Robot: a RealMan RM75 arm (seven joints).
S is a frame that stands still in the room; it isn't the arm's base.
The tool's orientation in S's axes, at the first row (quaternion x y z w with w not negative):
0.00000 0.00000 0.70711 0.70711
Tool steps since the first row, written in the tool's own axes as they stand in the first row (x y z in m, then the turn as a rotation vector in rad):
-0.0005 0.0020 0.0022 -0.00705 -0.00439 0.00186
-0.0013 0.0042 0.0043 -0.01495 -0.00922 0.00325
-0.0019 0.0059 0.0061 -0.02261 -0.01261 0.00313
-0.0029 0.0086 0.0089 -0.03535 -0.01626 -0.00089
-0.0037 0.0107 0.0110 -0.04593 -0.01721 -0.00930
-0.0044 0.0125 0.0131 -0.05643 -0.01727 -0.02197
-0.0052 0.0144 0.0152 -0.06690 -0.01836 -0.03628
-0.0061 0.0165 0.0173 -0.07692 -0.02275 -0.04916
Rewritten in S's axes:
-0.0020 -0.0005 0.0022 0.00439 -0.00705 0.00186
-0.0042 -0.0013 0.0043 0.00922 -0.01495 0.00325
-0.0059 -0.0019 0.0061 0.01261 -0.02261 0.00313
-0.0086 -0.0029 0.0089 0.01626 -0.03535 -0.00089
-0.0107 -0.0037 0.0110 0.01721 -0.04593 -0.00930
-0.0125 -0.0044 0.0131 0.01727 -0.05643 -0.02197
-0.0144 -0.0052 0.0152 0.01836 -0.06690 -0.03628
-0.0165 -0.0061 0.0173 0.02275 -0.07692 -0.04916

